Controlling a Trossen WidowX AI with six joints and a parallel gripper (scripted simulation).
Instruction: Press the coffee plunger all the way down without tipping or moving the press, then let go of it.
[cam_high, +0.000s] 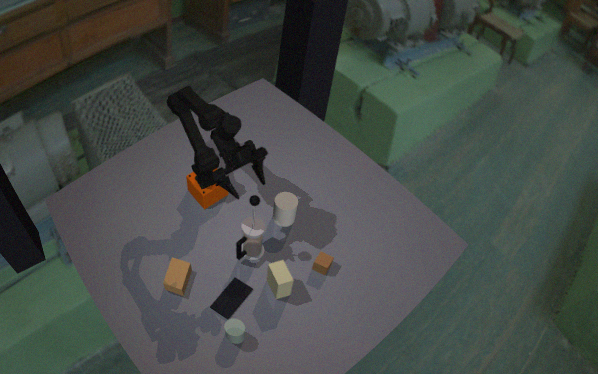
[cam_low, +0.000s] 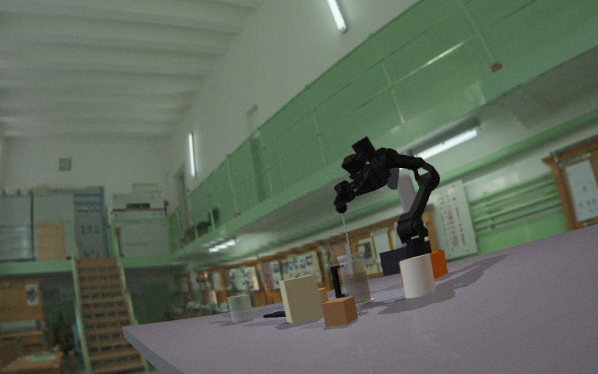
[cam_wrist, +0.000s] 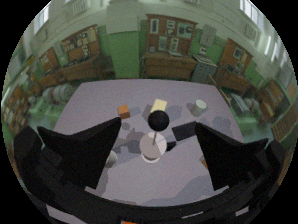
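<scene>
Now: the coffee press 20 mm ahead of my gripper tip, 20 mm to the right of it and 160 mm below it. Round my gripper tip: flat black plate 150 mm ahead, 170 mm to the right, 290 mm below; cream block 190 mm ahead, 10 mm to the right, 240 mm below; white cylinder 40 mm behind, 170 mm to the left, 250 mm below.
</scene>
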